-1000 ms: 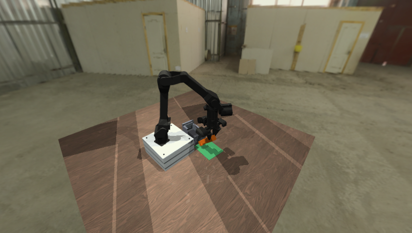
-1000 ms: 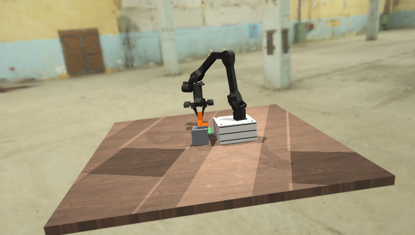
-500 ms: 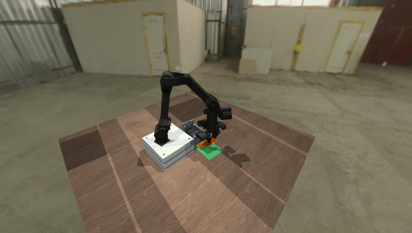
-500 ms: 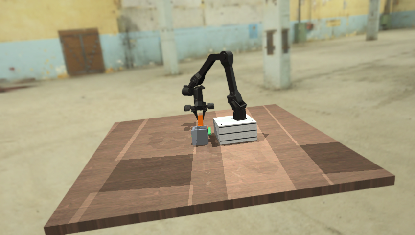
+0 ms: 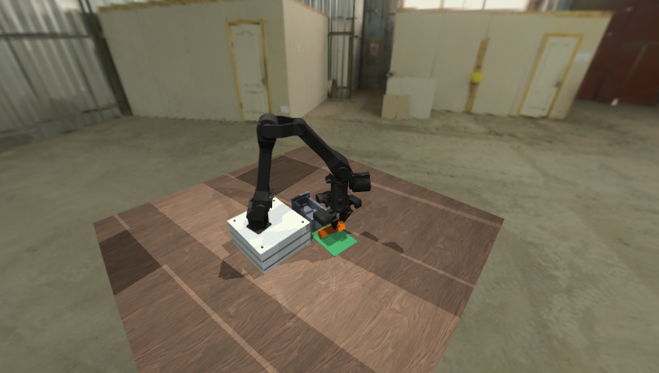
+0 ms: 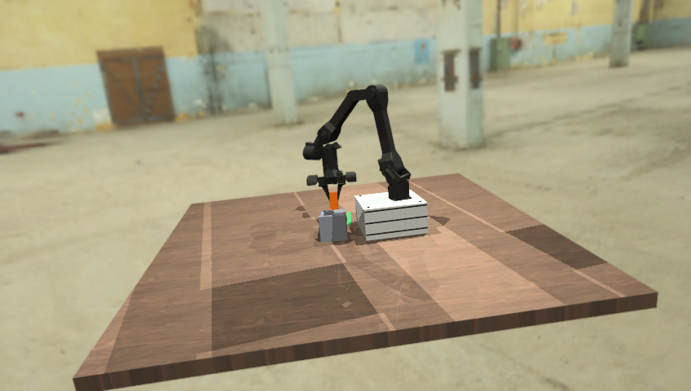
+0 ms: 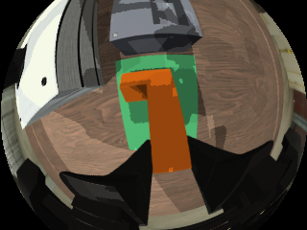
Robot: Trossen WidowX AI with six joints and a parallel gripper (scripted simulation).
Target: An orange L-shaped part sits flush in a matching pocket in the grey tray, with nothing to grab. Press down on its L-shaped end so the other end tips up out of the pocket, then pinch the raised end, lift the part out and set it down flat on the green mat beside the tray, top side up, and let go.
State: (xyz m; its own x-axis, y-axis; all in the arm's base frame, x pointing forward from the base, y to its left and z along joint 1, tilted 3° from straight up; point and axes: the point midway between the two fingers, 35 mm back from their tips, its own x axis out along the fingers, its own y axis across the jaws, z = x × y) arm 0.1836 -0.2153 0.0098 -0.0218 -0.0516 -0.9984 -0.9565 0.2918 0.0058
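Now: gripper tip 10 mm past the orange L-shaped part, 30 mm to the right of it and 30 mm above it. From my gripper tip the other things lie so: green mat 10 mm ahead, 20 mm to the left, 90 mm below.
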